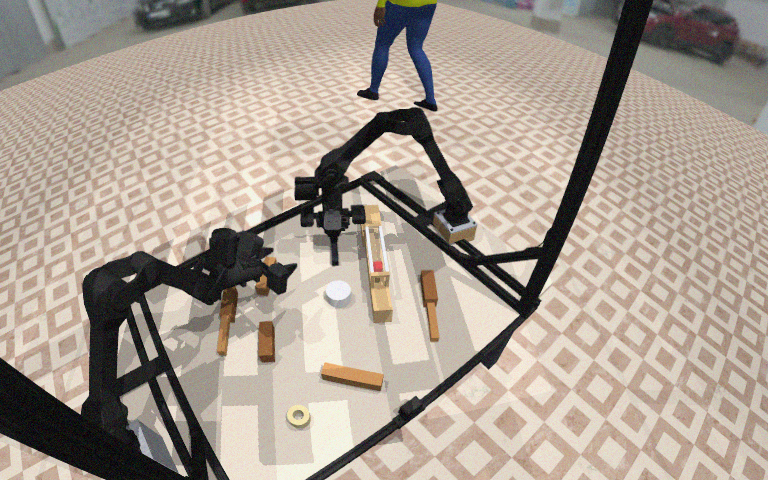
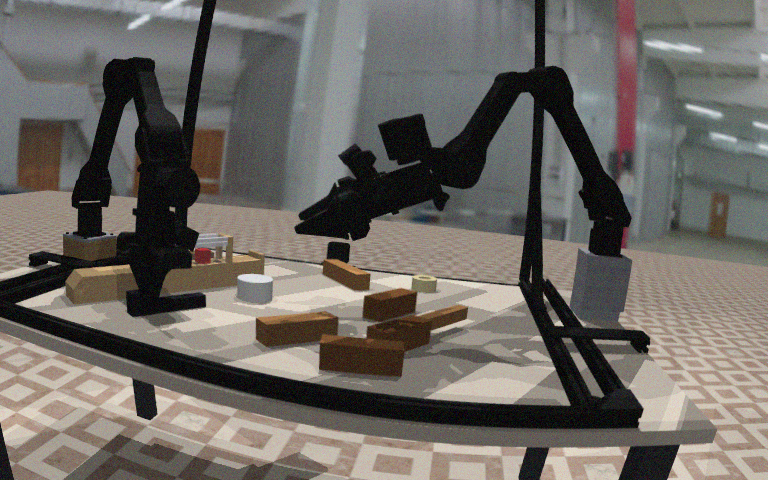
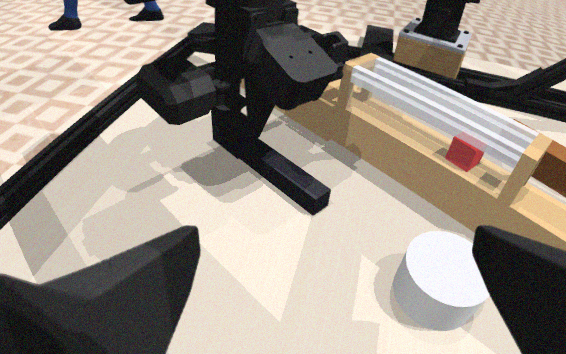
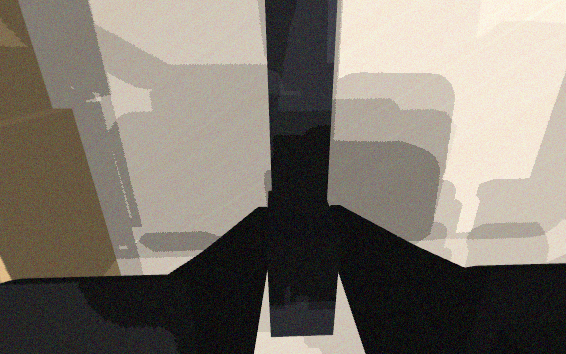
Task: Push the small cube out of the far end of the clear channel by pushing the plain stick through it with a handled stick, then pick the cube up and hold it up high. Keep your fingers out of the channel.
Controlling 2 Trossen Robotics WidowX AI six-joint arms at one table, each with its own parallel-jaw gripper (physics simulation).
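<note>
The clear channel (image 1: 367, 245) (image 3: 404, 89) (image 2: 215, 240) sits on a tan base near the back of the table. The small red cube (image 1: 377, 266) (image 2: 203, 254) (image 3: 454, 152) is inside it. I cannot tell the plain stick apart from the tan base. My right gripper (image 1: 334, 228) (image 3: 243, 141) (image 4: 298, 216) is shut on the black handled stick (image 1: 334, 252) (image 3: 295, 182) (image 4: 300, 105). The stick is low over the table, left of the channel and alongside it. My left gripper (image 1: 274, 268) (image 2: 302, 227) is open and empty, hovering over the table's left side.
A white cylinder (image 1: 338, 291) (image 2: 254, 288) (image 3: 432, 277) stands left of the channel. Brown blocks and sticks (image 1: 430, 295) (image 1: 266, 340) (image 1: 352, 376) (image 2: 360, 354) lie around. A yellow ring (image 1: 298, 415) (image 2: 424, 283) lies near the front edge. A black frame (image 1: 449, 248) borders the table. A person (image 1: 403, 48) walks beyond.
</note>
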